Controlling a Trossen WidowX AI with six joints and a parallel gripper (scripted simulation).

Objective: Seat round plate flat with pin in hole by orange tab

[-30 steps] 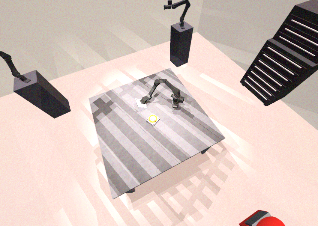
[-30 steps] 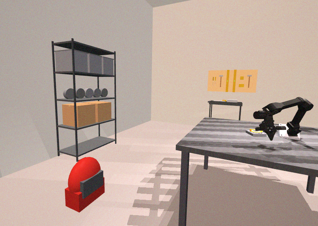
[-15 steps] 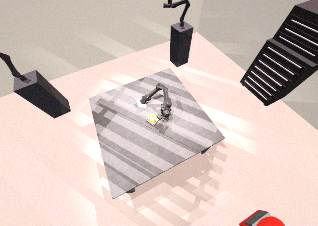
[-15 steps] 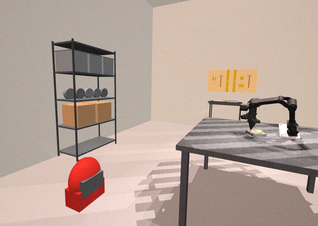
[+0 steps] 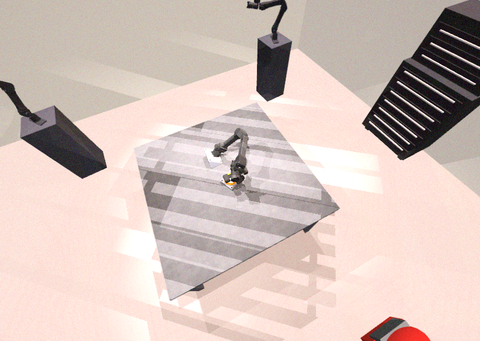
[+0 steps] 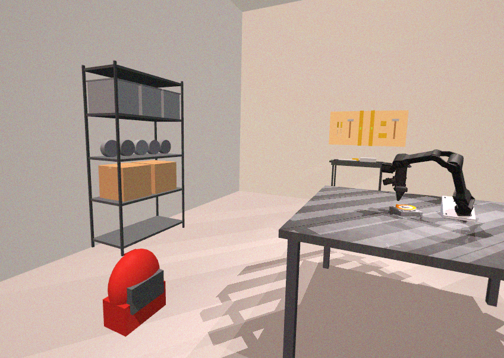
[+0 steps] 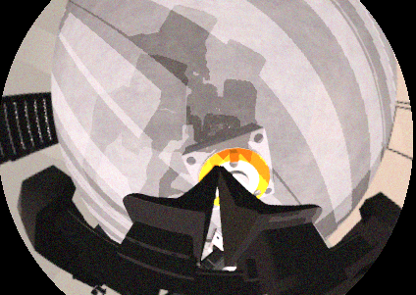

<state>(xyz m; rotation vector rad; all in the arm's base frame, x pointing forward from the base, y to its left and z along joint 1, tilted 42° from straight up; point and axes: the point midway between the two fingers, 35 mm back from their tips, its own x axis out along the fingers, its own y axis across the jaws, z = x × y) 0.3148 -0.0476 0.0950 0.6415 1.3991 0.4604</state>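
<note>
My gripper tip is now 50 mm past the base, 50 mm above it and 30 mm to the left of it.
</note>
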